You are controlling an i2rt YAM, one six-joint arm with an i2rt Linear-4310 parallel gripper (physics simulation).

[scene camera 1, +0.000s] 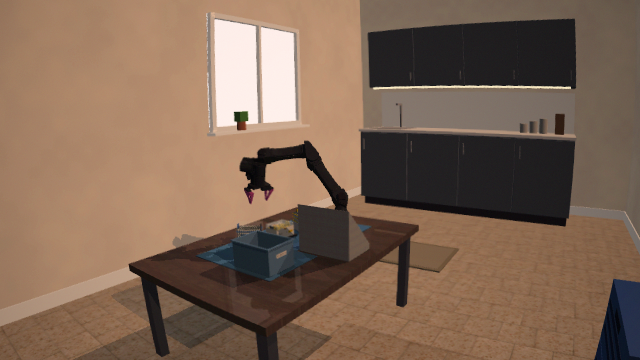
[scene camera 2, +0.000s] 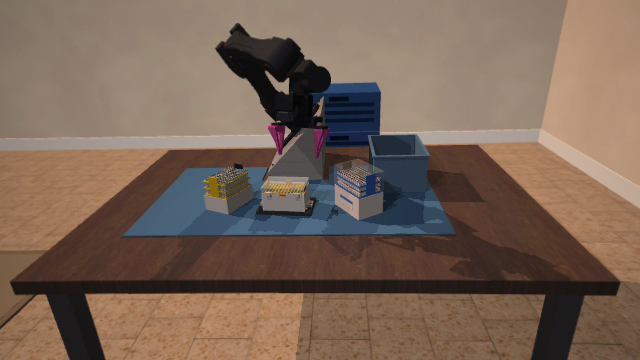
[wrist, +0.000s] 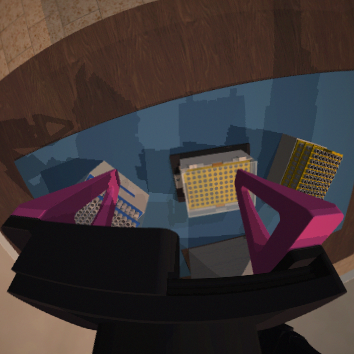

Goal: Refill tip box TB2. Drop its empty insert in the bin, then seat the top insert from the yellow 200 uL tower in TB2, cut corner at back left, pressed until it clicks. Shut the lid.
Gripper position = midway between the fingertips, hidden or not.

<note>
The gripper (scene camera 2: 298,156) is open, with nothing in its grasp. Also in view: a blue and white tip tower (scene camera 2: 358,186). Also in view: a blue bin (scene camera 2: 404,158) and a tip box TB2 (scene camera 2: 290,196).
The blue and white tip tower is seen too in the wrist view (wrist: 131,202). The gripper is seen too in the wrist view (wrist: 176,175). The tip box TB2 shows as well in the wrist view (wrist: 204,178).
</note>
